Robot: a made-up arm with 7 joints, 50 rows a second.
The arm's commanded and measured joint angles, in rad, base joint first. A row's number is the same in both.
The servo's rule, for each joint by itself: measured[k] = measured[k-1] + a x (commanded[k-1-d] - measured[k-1]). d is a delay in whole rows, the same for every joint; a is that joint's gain. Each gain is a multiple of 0.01, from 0.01 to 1. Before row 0 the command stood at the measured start. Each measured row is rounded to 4 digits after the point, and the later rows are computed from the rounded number. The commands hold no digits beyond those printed.
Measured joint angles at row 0: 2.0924 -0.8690 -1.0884 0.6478 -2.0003 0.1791 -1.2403
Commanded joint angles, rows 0 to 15: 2.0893 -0.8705 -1.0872 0.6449 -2.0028 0.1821 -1.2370; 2.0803 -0.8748 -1.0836 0.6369 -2.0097 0.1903 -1.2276; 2.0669 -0.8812 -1.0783 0.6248 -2.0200 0.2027 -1.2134; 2.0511 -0.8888 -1.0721 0.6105 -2.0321 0.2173 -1.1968; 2.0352 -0.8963 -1.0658 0.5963 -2.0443 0.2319 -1.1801; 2.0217 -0.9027 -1.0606 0.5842 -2.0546 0.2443 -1.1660; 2.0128 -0.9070 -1.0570 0.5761 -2.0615 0.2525 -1.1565; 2.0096 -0.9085 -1.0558 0.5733 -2.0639 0.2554 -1.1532; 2.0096 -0.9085 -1.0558 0.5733 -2.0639 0.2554 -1.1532; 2.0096 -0.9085 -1.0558 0.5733 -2.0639 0.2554 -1.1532; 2.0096 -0.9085 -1.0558 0.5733 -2.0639 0.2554 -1.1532; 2.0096 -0.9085 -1.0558 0.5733 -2.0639 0.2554 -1.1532; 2.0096 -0.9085 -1.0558 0.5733 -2.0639 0.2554 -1.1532; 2.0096 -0.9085 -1.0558 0.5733 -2.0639 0.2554 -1.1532; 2.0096 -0.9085 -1.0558 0.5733 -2.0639 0.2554 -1.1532; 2.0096 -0.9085 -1.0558 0.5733 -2.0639 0.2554 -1.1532
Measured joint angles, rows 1 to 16: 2.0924 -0.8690 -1.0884 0.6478 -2.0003 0.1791 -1.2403; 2.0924 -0.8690 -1.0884 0.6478 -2.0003 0.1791 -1.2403; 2.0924 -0.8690 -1.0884 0.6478 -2.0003 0.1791 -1.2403; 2.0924 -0.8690 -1.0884 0.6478 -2.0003 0.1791 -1.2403; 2.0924 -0.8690 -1.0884 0.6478 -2.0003 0.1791 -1.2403; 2.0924 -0.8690 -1.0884 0.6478 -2.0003 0.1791 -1.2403; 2.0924 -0.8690 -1.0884 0.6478 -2.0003 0.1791 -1.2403; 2.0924 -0.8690 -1.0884 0.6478 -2.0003 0.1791 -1.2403; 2.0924 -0.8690 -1.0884 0.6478 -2.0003 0.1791 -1.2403; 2.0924 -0.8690 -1.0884 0.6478 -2.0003 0.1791 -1.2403; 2.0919 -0.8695 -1.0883 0.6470 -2.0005 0.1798 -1.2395; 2.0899 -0.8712 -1.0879 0.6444 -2.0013 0.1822 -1.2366; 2.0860 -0.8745 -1.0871 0.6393 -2.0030 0.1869 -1.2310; 2.0801 -0.8792 -1.0859 0.6318 -2.0056 0.1939 -1.2228; 2.0725 -0.8848 -1.0843 0.6226 -2.0091 0.2026 -1.2126; 2.0639 -0.8907 -1.0824 0.6126 -2.0132 0.2122 -1.2014
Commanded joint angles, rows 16 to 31: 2.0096 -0.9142 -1.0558 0.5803 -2.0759 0.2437 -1.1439; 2.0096 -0.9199 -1.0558 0.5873 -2.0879 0.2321 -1.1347; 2.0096 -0.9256 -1.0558 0.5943 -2.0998 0.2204 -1.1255; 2.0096 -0.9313 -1.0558 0.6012 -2.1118 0.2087 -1.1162; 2.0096 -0.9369 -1.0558 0.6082 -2.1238 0.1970 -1.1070; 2.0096 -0.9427 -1.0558 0.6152 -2.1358 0.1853 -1.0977; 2.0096 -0.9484 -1.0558 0.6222 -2.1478 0.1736 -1.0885; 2.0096 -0.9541 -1.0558 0.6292 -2.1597 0.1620 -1.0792; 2.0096 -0.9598 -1.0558 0.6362 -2.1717 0.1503 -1.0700; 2.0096 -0.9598 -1.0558 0.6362 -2.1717 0.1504 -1.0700; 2.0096 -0.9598 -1.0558 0.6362 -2.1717 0.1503 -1.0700; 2.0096 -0.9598 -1.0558 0.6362 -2.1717 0.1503 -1.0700; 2.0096 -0.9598 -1.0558 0.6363 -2.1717 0.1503 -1.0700; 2.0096 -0.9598 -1.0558 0.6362 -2.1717 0.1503 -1.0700; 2.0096 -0.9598 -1.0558 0.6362 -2.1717 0.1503 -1.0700; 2.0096 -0.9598 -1.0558 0.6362 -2.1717 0.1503 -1.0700
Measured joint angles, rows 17 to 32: 2.0552 -0.8961 -1.0804 0.6031 -2.0175 0.2215 -1.1906; 2.0474 -0.9002 -1.0784 0.5954 -2.0217 0.2293 -1.1816; 2.0410 -0.9029 -1.0766 0.5897 -2.0255 0.2353 -1.1748; 2.0357 -0.9047 -1.0749 0.5854 -2.0290 0.2399 -1.1696; 2.0313 -0.9060 -1.0734 0.5823 -2.0321 0.2435 -1.1657; 2.0276 -0.9068 -1.0720 0.5800 -2.0350 0.2462 -1.1627; 2.0245 -0.9074 -1.0707 0.5783 -2.0376 0.2483 -1.1604; 2.0220 -0.9078 -1.0695 0.5770 -2.0400 0.2499 -1.1587; 2.0199 -0.9080 -1.0684 0.5760 -2.0422 0.2512 -1.1574; 2.0181 -0.9082 -1.0674 0.5753 -2.0442 0.2522 -1.1564; 2.0167 -0.9102 -1.0665 0.5766 -2.0471 0.2502 -1.1534; 2.0155 -0.9134 -1.0656 0.5794 -2.0508 0.2460 -1.1489; 2.0145 -0.9174 -1.0648 0.5833 -2.0552 0.2401 -1.1433; 2.0137 -0.9220 -1.0641 0.5880 -2.0603 0.2329 -1.1368; 2.0130 -0.9269 -1.0634 0.5933 -2.0660 0.2246 -1.1296; 2.0124 -0.9321 -1.0628 0.5990 -2.0723 0.2156 -1.1219
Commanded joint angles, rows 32 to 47: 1.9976 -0.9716 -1.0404 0.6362 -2.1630 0.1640 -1.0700; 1.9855 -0.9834 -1.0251 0.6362 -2.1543 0.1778 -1.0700; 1.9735 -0.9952 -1.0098 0.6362 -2.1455 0.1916 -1.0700; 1.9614 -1.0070 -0.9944 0.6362 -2.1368 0.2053 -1.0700; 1.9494 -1.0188 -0.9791 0.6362 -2.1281 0.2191 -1.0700; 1.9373 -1.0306 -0.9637 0.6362 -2.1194 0.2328 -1.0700; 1.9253 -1.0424 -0.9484 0.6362 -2.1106 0.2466 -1.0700; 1.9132 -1.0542 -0.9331 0.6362 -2.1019 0.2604 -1.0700; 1.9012 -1.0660 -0.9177 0.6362 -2.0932 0.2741 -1.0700; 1.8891 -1.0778 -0.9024 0.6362 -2.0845 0.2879 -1.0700; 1.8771 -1.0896 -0.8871 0.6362 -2.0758 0.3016 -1.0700; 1.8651 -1.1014 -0.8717 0.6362 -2.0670 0.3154 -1.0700; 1.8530 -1.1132 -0.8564 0.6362 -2.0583 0.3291 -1.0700; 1.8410 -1.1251 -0.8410 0.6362 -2.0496 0.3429 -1.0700; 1.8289 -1.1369 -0.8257 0.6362 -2.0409 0.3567 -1.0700; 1.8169 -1.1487 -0.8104 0.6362 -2.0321 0.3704 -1.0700
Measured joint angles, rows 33 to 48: 2.0119 -0.9375 -1.0622 0.6050 -2.0791 0.2059 -1.1139; 2.0115 -0.9430 -1.0617 0.6113 -2.0864 0.1958 -1.1056; 2.0112 -0.9485 -1.0612 0.6178 -2.0941 0.1853 -1.0971; 2.0109 -0.9522 -1.0608 0.6226 -2.1011 0.1773 -1.0906; 2.0107 -0.9547 -1.0604 0.6261 -2.1075 0.1711 -1.0857; 2.0105 -0.9564 -1.0600 0.6287 -2.1133 0.1663 -1.0819; 2.0103 -0.9575 -1.0597 0.6307 -2.1186 0.1626 -1.0790; 2.0102 -0.9583 -1.0594 0.6321 -2.1234 0.1598 -1.0768; 2.0101 -0.9588 -1.0591 0.6332 -2.1277 0.1576 -1.0752; 2.0100 -0.9591 -1.0588 0.6340 -2.1317 0.1559 -1.0740; 2.0079 -0.9632 -1.0573 0.6346 -2.1345 0.1578 -1.0730; 2.0041 -0.9699 -1.0547 0.6350 -2.1363 0.1624 -1.0723; 1.9989 -0.9782 -1.0511 0.6353 -2.1371 0.1691 -1.0717; 1.9925 -0.9877 -1.0466 0.6355 -2.1371 0.1774 -1.0713; 1.9852 -0.9980 -1.0412 0.6357 -2.1363 0.1870 -1.0710; 1.9771 -1.0088 -1.0350 0.6358 -2.1348 0.1975 -1.0708
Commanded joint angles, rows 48 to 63: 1.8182 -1.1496 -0.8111 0.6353 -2.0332 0.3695 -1.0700; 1.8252 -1.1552 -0.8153 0.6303 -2.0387 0.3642 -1.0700; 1.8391 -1.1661 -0.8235 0.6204 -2.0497 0.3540 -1.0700; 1.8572 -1.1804 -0.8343 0.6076 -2.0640 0.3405 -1.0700; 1.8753 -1.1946 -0.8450 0.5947 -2.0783 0.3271 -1.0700; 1.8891 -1.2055 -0.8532 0.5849 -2.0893 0.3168 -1.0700; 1.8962 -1.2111 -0.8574 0.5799 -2.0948 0.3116 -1.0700; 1.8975 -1.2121 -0.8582 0.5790 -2.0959 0.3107 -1.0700; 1.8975 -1.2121 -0.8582 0.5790 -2.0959 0.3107 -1.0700; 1.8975 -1.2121 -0.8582 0.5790 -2.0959 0.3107 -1.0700; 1.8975 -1.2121 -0.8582 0.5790 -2.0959 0.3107 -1.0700; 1.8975 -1.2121 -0.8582 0.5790 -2.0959 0.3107 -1.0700; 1.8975 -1.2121 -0.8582 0.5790 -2.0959 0.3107 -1.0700; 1.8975 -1.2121 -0.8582 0.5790 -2.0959 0.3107 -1.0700; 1.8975 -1.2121 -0.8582 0.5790 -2.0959 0.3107 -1.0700; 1.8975 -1.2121 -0.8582 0.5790 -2.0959 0.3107 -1.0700
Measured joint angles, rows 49 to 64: 1.9683 -1.0199 -1.0281 0.6359 -2.1326 0.2088 -1.0706; 1.9589 -1.0312 -1.0205 0.6360 -2.1298 0.2207 -1.0705; 1.9491 -1.0427 -1.0123 0.6361 -2.1265 0.2330 -1.0704; 1.9389 -1.0543 -1.0035 0.6361 -2.1227 0.2456 -1.0703; 1.9284 -1.0659 -0.9942 0.6361 -2.1185 0.2585 -1.0702; 1.9176 -1.0776 -0.9844 0.6361 -2.1139 0.2716 -1.0702; 1.9066 -1.0893 -0.9742 0.6361 -2.1089 0.2848 -1.0702; 1.8954 -1.1011 -0.9635 0.6361 -2.1036 0.2982 -1.0702; 1.8841 -1.1129 -0.9525 0.6361 -2.0980 0.3117 -1.0702; 1.8727 -1.1247 -0.9411 0.6361 -2.0921 0.3252 -1.0702; 1.8634 -1.1329 -0.9307 0.6359 -2.0868 0.3354 -1.0702; 1.8569 -1.1403 -0.9215 0.6344 -2.0825 0.3420 -1.0702; 1.8539 -1.1488 -0.9137 0.6308 -2.0795 0.3448 -1.0702; 1.8545 -1.1592 -0.9073 0.6248 -2.0781 0.3438 -1.0702; 1.8580 -1.1709 -0.9023 0.6170 -2.0781 0.3400 -1.0702; 1.8633 -1.1823 -0.8984 0.6087 -2.0791 0.3347 -1.0702
